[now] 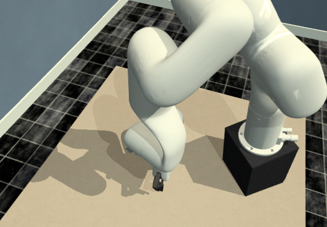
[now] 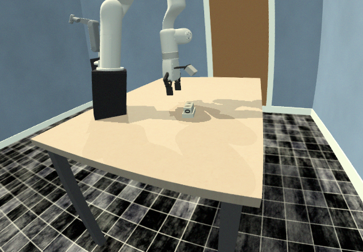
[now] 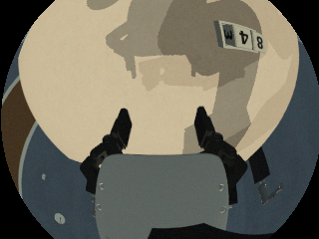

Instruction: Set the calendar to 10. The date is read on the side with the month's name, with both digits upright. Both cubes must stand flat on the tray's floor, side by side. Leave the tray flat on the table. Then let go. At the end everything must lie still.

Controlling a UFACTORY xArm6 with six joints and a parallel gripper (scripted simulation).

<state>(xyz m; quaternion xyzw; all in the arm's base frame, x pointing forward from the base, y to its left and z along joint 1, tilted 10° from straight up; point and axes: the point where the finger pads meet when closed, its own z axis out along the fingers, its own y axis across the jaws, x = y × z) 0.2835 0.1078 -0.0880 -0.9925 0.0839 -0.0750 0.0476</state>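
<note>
The white cube lies 150 mm to the right of my hand, 100 mm ahead of it and 40 mm below it. The rest, counted from my hand: tray 140 mm to the right, 90 mm ahead, 60 mm below.
</note>
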